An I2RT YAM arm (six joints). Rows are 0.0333 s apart.
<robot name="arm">
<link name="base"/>
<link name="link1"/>
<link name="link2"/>
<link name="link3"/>
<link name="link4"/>
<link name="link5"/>
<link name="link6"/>
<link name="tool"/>
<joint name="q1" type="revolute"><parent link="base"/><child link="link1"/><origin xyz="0.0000 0.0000 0.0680" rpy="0.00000 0.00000 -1.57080"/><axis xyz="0 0 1"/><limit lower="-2.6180" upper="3.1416"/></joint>
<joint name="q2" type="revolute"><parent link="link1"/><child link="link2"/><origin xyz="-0.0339 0.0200 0.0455" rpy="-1.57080 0.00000 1.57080"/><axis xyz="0 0 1"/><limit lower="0.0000" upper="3.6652"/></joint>
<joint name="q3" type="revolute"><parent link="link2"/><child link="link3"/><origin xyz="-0.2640 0.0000 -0.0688" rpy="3.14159 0.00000 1.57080"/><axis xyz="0 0 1"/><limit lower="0.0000" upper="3.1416"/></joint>
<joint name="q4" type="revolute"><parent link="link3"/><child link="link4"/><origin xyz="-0.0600 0.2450 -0.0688" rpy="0.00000 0.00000 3.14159"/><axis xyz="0 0 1"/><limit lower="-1.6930" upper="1.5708"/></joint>
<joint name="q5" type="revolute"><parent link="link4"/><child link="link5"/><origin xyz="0.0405 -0.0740 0.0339" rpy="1.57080 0.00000 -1.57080"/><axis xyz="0 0 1"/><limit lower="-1.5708" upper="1.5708"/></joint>
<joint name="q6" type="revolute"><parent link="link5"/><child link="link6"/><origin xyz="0.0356 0.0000 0.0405" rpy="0.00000 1.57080 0.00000"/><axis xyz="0 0 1"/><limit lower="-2.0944" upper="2.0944"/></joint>
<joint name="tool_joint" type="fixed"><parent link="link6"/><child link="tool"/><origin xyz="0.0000 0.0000 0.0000" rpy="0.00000 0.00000 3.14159"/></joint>
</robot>
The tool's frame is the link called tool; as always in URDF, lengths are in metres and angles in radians.
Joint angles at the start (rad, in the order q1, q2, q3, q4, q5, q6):
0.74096 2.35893 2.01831 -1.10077 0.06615 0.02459
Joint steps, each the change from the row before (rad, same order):
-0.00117 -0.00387 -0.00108 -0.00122 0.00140 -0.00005
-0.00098 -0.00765 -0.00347 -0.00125 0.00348 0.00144
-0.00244 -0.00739 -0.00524 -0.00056 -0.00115 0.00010
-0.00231 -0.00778 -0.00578 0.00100 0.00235 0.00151
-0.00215 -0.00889 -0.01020 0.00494 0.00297 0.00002
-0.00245 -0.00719 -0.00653 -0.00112 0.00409 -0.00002
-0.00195 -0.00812 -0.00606 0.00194 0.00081 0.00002
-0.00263 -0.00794 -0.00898 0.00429 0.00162 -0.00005
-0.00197 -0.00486 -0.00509 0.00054 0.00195 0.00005
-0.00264 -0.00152 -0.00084 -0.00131 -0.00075 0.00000
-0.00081 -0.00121 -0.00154 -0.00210 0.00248 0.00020
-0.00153 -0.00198 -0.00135 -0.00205 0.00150 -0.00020
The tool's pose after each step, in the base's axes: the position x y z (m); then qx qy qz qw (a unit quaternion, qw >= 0). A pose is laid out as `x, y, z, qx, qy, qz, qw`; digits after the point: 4 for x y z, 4 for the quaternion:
0.3501, 0.3163, 0.1672, -0.3470, 0.9350, -0.0069, 0.0732
0.3497, 0.3152, 0.1697, -0.3457, 0.9353, -0.0079, 0.0752
0.3496, 0.3136, 0.1717, -0.3445, 0.9357, -0.0072, 0.0758
0.3496, 0.3119, 0.1736, -0.3425, 0.9363, -0.0077, 0.0776
0.3493, 0.3102, 0.1750, -0.3413, 0.9365, -0.0085, 0.0798
0.3491, 0.3083, 0.1764, -0.3400, 0.9369, -0.0106, 0.0803
0.3489, 0.3069, 0.1785, -0.3389, 0.9371, -0.0103, 0.0823
0.3488, 0.3051, 0.1797, -0.3376, 0.9375, -0.0106, 0.0841
0.3488, 0.3037, 0.1805, -0.3365, 0.9378, -0.0115, 0.0846
0.3493, 0.3026, 0.1809, -0.3353, 0.9383, -0.0114, 0.0841
0.3492, 0.3019, 0.1810, -0.3348, 0.9385, -0.0130, 0.0835
0.3493, 0.3010, 0.1815, -0.3342, 0.9387, -0.0140, 0.0831

